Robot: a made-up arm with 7 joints. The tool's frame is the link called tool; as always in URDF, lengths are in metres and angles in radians.
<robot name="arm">
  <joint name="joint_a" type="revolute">
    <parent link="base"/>
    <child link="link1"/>
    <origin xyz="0 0 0.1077" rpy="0 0 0"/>
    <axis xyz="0 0 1"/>
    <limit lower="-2.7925" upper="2.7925" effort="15" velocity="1.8"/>
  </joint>
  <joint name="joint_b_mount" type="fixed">
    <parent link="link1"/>
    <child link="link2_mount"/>
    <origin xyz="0 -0.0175 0.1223" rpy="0 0 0"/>
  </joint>
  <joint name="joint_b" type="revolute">
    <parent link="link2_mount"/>
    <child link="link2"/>
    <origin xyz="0 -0.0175 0.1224" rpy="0 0 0"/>
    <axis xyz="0 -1 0"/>
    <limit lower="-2.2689" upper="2.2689" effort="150" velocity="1.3"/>
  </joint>
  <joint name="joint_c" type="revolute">
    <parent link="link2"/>
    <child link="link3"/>
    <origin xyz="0 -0.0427 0.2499" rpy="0 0 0"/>
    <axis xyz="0 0 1"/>
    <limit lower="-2.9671" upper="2.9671" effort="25" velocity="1.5"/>
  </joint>
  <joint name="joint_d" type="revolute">
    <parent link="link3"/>
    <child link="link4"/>
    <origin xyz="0.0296 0.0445 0.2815" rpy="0 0 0"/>
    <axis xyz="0 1 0"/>
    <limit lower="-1.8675" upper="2.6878" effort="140" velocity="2.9"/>
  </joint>
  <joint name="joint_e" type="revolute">
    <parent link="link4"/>
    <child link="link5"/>
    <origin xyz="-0.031 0.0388 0.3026" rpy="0 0 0"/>
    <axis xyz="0 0 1"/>
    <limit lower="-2.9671" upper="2.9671" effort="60" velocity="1.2"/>
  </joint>
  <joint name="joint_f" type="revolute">
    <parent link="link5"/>
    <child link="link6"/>
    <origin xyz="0 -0.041 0.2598" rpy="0 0 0"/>
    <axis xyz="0 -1 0"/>
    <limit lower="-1.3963" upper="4.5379" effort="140" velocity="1.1"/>
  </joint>
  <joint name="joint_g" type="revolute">
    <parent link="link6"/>
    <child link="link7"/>
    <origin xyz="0.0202 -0.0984 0.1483" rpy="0 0 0"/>
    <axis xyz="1 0 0"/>
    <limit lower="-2.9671" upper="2.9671" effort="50" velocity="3"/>
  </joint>
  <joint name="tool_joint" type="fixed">
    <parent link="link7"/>
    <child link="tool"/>
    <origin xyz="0 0 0" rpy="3.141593 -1.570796 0"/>
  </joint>
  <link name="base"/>
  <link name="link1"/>
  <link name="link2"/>
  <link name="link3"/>
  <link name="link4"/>
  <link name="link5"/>
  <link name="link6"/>
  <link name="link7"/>
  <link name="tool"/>
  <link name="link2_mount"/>
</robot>
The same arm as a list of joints. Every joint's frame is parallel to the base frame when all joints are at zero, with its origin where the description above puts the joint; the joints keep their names.
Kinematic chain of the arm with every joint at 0, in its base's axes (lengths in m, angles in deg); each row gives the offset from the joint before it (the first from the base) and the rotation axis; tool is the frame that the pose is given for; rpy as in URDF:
joint_a: xyz 0 0 0.1077 axis +z
joint_b: xyz 0 -0.035 0.2447 axis -y
joint_c: xyz 0 -0.0427 0.2499 axis +z
joint_d: xyz 0.0296 0.0445 0.2815 axis +y
joint_e: xyz -0.031 0.0388 0.3026 axis +z
joint_f: xyz 0 -0.041 0.2598 axis -y
joint_g: xyz 0.0202 -0.0984 0.1483 axis +x
tool: xyz 0 0 0 rpy -180 -90 0
Joint limits (deg, base to tool): -160..160 -130..130 -170..170 -107..154 -170..170 -80..260 -170..170

